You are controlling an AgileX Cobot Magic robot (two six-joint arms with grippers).
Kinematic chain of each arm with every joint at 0, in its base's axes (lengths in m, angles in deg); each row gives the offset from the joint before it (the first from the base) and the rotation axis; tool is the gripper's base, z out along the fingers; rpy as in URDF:
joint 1: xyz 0 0 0.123 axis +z
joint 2: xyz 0 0 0 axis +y
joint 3: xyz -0.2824 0 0.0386 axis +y
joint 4: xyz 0.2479 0 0.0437 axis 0.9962 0 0.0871
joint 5: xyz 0 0 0 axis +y
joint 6: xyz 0.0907 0 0.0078 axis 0.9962 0 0.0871
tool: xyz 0 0 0 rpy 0 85 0
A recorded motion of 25 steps. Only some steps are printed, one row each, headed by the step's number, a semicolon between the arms.
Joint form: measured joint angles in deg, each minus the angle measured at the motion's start. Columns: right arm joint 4, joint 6, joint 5, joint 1, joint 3, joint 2; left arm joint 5, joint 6, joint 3, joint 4, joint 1, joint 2.
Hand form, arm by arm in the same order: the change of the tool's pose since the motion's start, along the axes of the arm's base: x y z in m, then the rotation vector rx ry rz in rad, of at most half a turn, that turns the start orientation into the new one. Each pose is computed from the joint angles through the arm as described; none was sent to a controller.
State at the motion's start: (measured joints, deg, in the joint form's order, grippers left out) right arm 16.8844 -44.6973 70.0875 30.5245 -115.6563 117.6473; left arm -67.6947 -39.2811 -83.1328 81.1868 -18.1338 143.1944
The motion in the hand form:
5: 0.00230 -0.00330 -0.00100 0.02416 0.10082 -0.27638; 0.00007 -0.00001 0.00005 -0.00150 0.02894 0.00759
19: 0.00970 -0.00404 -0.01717 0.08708 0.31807 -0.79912; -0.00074 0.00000 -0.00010 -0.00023 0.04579 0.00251
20: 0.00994 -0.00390 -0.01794 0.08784 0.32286 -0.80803; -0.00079 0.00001 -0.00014 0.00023 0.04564 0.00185
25: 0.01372 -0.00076 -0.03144 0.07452 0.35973 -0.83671; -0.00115 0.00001 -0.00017 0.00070 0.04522 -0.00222
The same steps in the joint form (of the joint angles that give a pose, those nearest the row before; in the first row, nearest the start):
5: -2.77 17.66 -0.17 0.00 0.00 0.00; 0.00 -1.70 0.00 -0.06 0.00 0.00
19: -5.79 50.75 -0.16 0.00 0.00 1.92; -0.22 -2.75 0.00 0.45 0.00 0.00
20: -5.79 51.31 -0.17 0.00 0.00 2.02; -0.22 -2.75 0.00 0.50 0.00 0.00
25: -5.26 52.94 -0.13 0.00 -0.03 3.74; -0.33 -2.75 0.00 0.70 0.00 0.00

